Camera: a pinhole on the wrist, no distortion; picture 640 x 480 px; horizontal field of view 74.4 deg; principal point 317.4 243.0 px. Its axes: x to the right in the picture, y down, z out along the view. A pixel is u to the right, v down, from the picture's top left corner.
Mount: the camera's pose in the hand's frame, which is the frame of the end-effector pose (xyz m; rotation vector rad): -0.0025 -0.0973 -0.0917 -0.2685 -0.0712 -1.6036
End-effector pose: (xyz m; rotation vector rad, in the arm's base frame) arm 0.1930 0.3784 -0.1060 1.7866 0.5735 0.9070
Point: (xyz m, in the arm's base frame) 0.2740 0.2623 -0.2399
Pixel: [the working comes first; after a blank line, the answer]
In the camera's frame: 0.0413 -0.1057 0.2359

391 54
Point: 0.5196 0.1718 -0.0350
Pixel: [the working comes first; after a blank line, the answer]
In the camera's frame: -0.1308 0.0040 0.4982

207 246
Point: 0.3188 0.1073 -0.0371
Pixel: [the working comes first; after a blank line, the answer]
In the camera's frame: -0.1798 -0.1506 0.3635

109 68
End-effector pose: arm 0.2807 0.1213 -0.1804 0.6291 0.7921 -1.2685
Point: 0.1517 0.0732 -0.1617
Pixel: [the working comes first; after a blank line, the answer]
In the camera's frame: 0.0636 -0.0104 0.1073

567 202
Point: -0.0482 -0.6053 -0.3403
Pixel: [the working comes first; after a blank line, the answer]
In the camera's frame: 0.4550 0.4734 0.4881

outside the picture
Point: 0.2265 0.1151 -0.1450
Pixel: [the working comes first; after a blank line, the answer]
In the camera's frame: -0.0173 -0.0432 0.1103

251 78
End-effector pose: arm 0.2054 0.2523 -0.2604 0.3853 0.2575 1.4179
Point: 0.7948 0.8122 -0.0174
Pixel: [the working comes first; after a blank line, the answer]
In the camera's frame: 0.3585 0.6033 0.4982

outside the picture
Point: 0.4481 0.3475 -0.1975
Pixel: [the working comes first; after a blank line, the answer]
In the camera's frame: 0.1318 0.1096 0.2272

562 446
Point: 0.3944 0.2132 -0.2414
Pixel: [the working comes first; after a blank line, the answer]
In the camera's frame: 0.1096 -0.0271 0.1667

594 174
